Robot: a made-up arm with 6 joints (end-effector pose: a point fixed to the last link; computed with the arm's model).
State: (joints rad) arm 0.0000 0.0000 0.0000 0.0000 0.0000 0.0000
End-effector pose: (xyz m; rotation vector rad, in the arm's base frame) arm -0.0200 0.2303 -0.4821 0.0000 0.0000 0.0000
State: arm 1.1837 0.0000 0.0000 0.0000 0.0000 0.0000
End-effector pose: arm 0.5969 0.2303 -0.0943 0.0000 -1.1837 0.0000
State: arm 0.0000 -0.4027 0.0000 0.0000 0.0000 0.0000
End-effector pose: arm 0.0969 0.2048 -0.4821 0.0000 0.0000 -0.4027
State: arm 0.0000 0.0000 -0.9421 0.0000 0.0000 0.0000
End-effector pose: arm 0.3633 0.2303 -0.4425 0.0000 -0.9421 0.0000
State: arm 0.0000 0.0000 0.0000 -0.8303 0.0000 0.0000
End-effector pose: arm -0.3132 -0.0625 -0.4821 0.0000 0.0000 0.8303
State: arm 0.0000 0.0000 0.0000 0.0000 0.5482 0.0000
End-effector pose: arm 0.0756 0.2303 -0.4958 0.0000 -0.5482 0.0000
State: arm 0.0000 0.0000 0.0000 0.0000 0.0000 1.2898
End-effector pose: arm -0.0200 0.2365 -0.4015 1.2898 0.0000 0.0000
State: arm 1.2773 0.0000 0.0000 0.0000 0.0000 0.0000
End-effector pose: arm 0.6190 0.2303 -0.0374 0.0000 -1.2773 0.0000
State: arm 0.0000 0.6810 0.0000 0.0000 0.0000 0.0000
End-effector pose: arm -0.2091 0.1661 -0.4821 0.0000 0.0000 0.6810
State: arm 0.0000 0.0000 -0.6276 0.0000 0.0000 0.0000
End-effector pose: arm 0.2417 0.2303 -0.4963 0.0000 -0.6276 0.0000
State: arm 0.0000 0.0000 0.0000 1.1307 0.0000 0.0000
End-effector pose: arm 0.5198 0.1232 -0.4821 0.0000 0.0000 -1.1307
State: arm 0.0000 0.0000 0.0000 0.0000 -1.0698 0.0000
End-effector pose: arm -0.1255 0.2303 -0.3340 0.0000 1.0698 0.0000
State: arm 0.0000 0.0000 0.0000 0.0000 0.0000 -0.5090
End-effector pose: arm -0.0200 0.2023 -0.5011 -0.5090 0.0000 0.0000
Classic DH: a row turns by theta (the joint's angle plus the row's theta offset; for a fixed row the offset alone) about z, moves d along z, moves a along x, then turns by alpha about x. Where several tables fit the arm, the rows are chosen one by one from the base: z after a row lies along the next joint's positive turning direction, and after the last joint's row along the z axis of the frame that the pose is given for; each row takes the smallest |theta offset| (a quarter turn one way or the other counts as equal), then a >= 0, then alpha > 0; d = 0 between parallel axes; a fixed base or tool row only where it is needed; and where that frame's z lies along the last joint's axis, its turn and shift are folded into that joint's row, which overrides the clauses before.
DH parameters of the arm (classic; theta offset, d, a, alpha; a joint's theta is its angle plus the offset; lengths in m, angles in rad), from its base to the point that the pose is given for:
base (fixed): 0 0.1706 0 1.5708
joint 1: 0 0.0687 -0.024 -1.5708
joint 2: 0 -0.2566 0.1568 -1.5708
joint 3: 0 -0.18 0.0327 -1.5708
joint 4: 0 0.233 -0.1133 -1.5708
joint 5: -1.5708 -0.4285 0.1187 -1.5708
joint 6: 1.5708 -0.0722 0.0505 -1.5708
tool (fixed): -1.5708 -0.0444 0 0

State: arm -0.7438 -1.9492 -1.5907 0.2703 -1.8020 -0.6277
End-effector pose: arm -0.1242 -0.4470 -0.2169 -0.7437 0.9772 -1.7623
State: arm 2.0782 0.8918 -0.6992 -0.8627 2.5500 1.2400
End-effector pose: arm 0.6051 0.0347 0.3806 0.5511 -0.5395 -1.5827
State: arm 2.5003 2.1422 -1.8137 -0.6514 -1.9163 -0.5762
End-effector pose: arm 0.5859 0.2285 0.5628 2.0112 1.5472 0.2693
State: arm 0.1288 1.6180 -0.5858 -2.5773 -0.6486 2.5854
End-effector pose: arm 0.6508 0.2347 -0.2071 -1.3309 1.5473 1.4613
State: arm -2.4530 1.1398 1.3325 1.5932 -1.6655 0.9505
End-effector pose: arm -0.5260 0.0617 0.7849 2.2424 -1.6861 0.6423
